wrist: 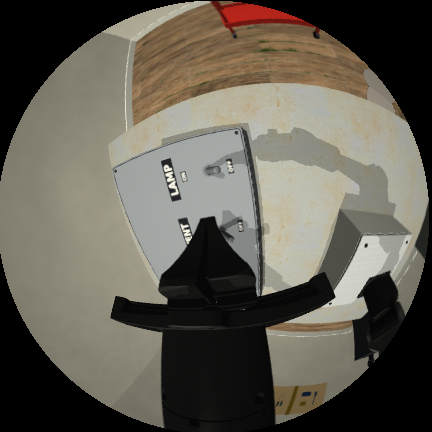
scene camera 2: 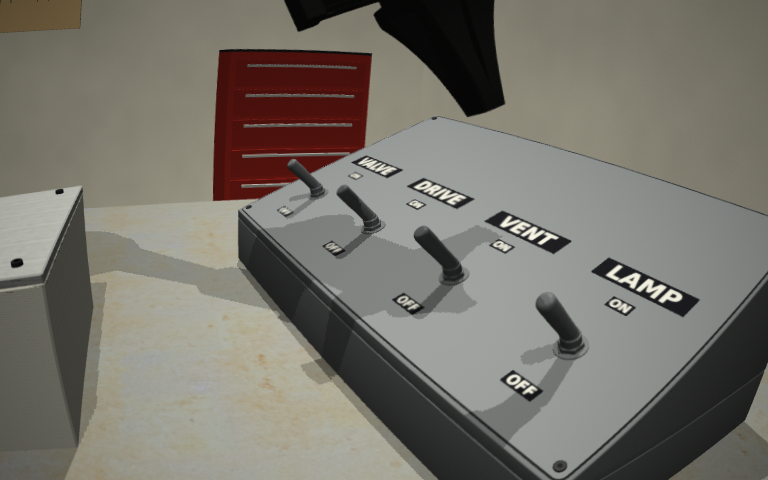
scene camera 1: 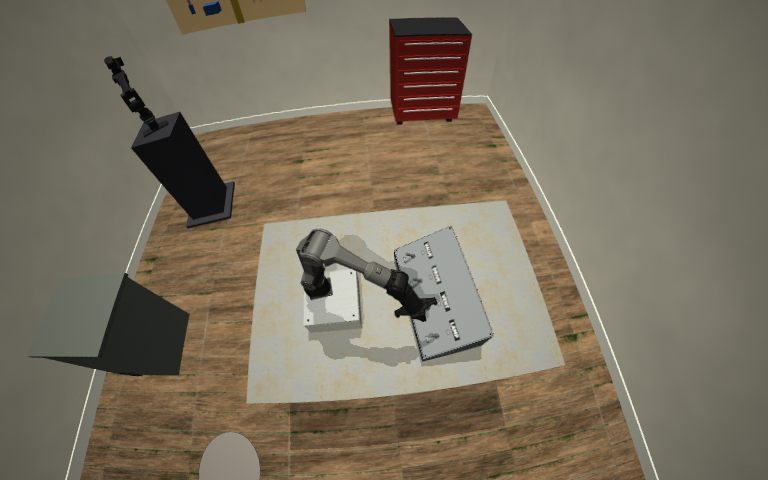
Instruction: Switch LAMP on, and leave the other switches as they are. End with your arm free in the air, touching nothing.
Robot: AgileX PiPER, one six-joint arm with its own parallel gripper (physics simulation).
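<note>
The LAMP switch [scene camera 1: 432,337] [scene camera 2: 557,322] [wrist: 212,170] is the nearest lever in the second scene view and leans toward its OFF label. The VENT switch [scene camera 2: 438,251] [wrist: 227,234], DRIVE switch [scene camera 2: 359,206] and VALVE switch [scene camera 2: 304,176] [scene camera 1: 408,258] also lean toward OFF. All stand on the sloped grey panel [scene camera 1: 470,283] [scene camera 2: 651,192] [wrist: 140,200]. My gripper [scene camera 1: 423,318] [scene camera 2: 485,110] [wrist: 209,224] is shut and empty, its tip in the air above the panel near VENT, apart from the levers. In the first scene view it hides the VENT lever.
My arm stands on a white box [scene camera 1: 339,308] [scene camera 2: 33,226] [wrist: 370,260] beside the panel. A red drawer cabinet [scene camera 1: 433,73] [scene camera 2: 283,113] [wrist: 270,15] stands at the back. A black pedestal [scene camera 1: 181,169] with another arm and a dark grey box [scene camera 1: 150,333] stand at the left.
</note>
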